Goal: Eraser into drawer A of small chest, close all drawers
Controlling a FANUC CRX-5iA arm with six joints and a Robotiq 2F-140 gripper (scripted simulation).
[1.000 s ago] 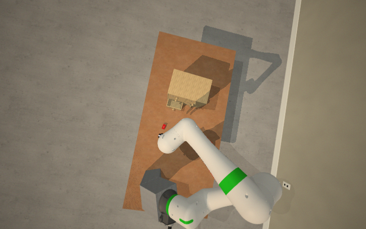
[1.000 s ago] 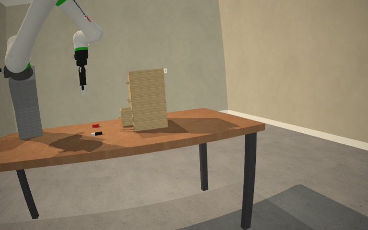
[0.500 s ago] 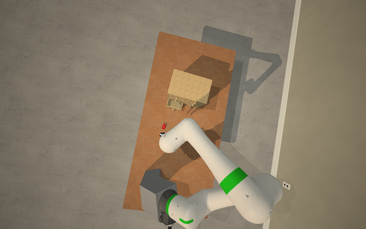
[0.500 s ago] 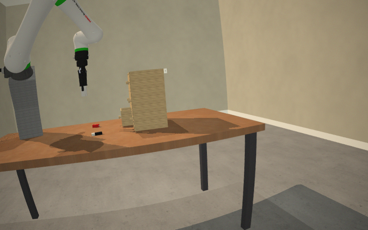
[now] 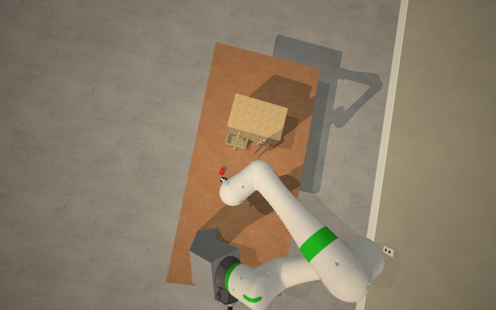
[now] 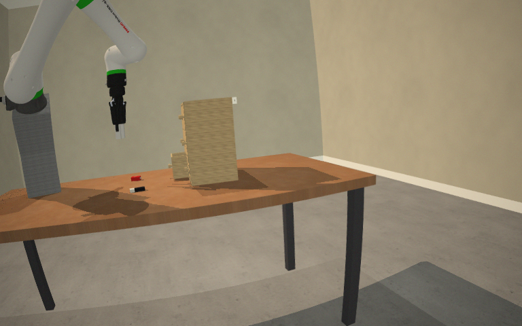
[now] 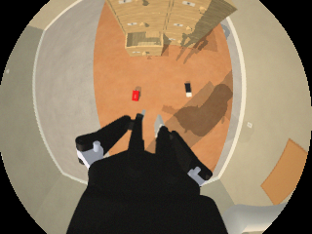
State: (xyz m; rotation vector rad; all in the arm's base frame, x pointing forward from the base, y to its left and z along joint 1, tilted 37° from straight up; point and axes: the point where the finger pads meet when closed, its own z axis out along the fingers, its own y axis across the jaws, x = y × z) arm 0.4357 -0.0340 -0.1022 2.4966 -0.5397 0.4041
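The eraser is 24 cm below my hand, 18 cm to the right of it and 4 cm ahead of it. The rest, counted from my hand: red block: 23 cm below, 6 cm to the left, 6 cm ahead.
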